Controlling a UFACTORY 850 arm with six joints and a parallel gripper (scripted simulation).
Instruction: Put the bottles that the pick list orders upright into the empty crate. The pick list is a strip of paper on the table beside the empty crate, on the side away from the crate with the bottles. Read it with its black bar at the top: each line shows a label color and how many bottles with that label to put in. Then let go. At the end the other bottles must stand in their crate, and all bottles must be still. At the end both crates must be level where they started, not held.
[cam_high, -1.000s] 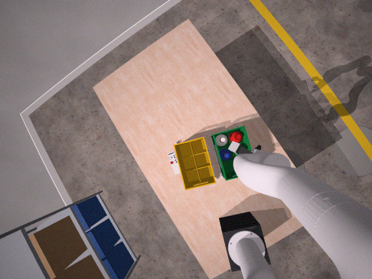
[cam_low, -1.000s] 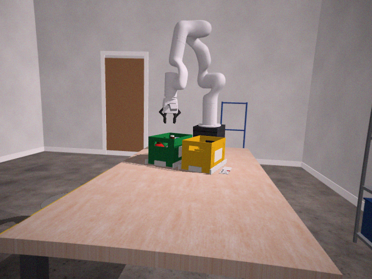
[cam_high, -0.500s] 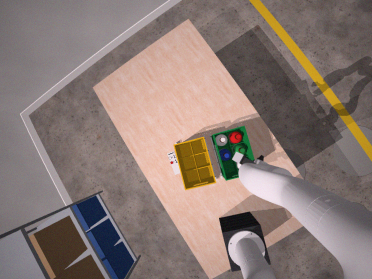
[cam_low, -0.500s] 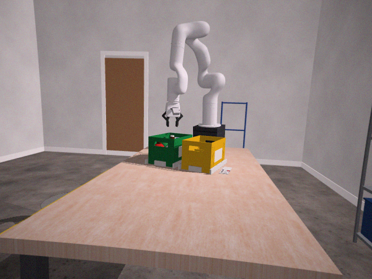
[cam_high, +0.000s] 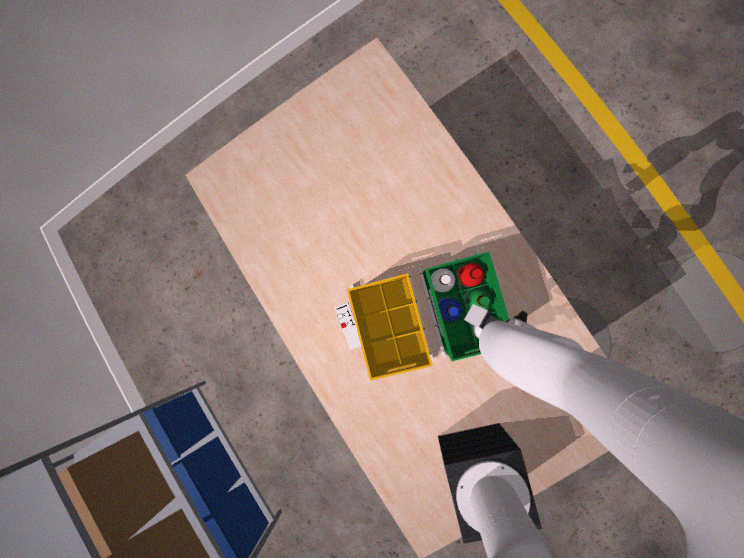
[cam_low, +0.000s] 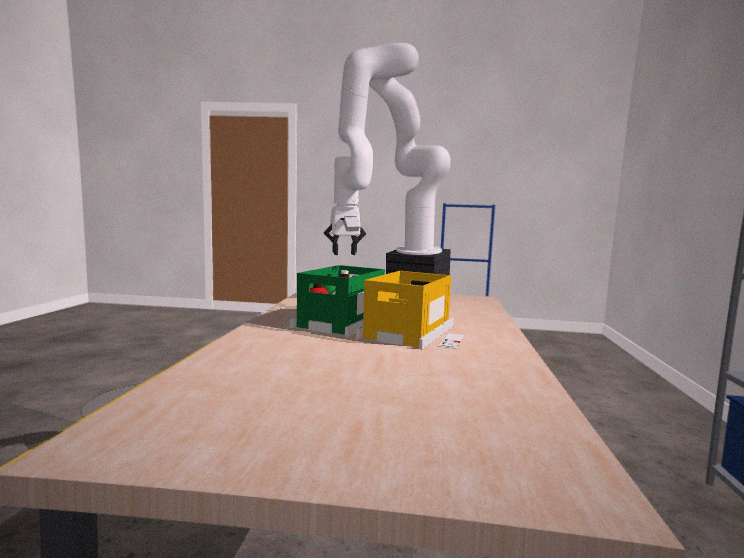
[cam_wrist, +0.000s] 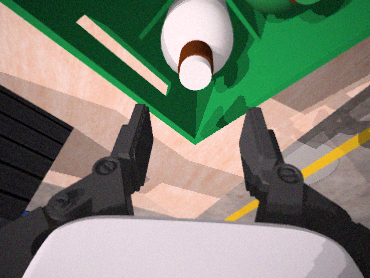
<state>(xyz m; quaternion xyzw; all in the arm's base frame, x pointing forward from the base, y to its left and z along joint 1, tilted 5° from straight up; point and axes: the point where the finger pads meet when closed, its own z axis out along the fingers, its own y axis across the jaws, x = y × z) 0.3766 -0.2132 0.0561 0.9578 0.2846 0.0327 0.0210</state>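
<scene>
Now: the green bottle 90 mm ahead of my hand, 20 mm to the right of it and 150 mm below it. The rest, counted from my hand: blue-label bottle: 100 mm ahead, 70 mm to the left, 150 mm below; then red-label bottle: 170 mm ahead, 40 mm to the right, 150 mm below; then green crate: 100 mm ahead, 20 mm to the left, 150 mm below.
</scene>
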